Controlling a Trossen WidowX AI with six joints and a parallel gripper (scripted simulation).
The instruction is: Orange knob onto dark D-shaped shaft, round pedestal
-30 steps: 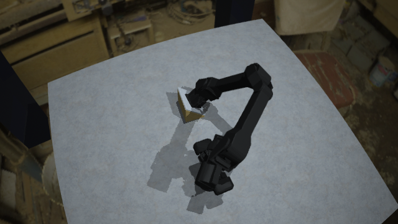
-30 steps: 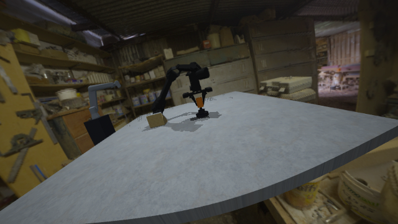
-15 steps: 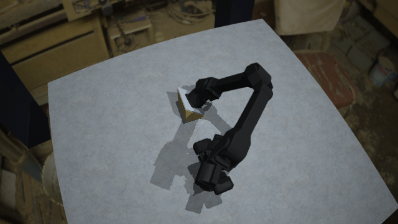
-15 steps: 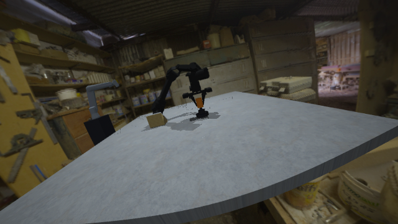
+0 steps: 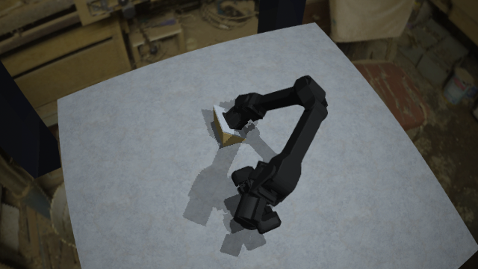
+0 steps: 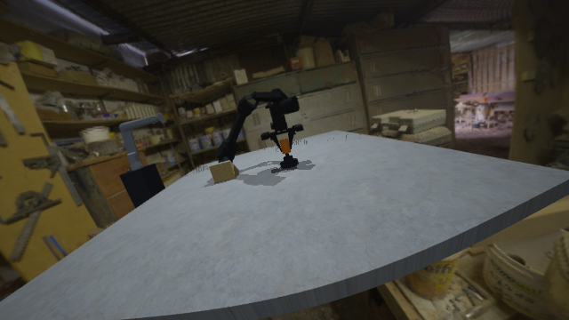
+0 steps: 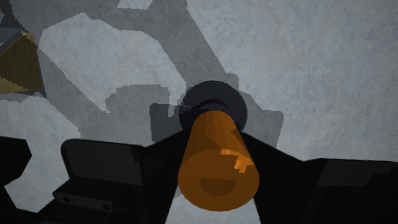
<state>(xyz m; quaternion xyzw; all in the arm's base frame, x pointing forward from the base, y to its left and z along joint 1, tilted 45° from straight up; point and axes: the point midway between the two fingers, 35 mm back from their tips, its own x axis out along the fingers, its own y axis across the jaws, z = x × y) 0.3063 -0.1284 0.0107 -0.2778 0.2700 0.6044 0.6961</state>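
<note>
The orange knob is 20 mm above my gripper tip. Also, from my gripper tip: dark round pedestal: 40 mm below.
</note>
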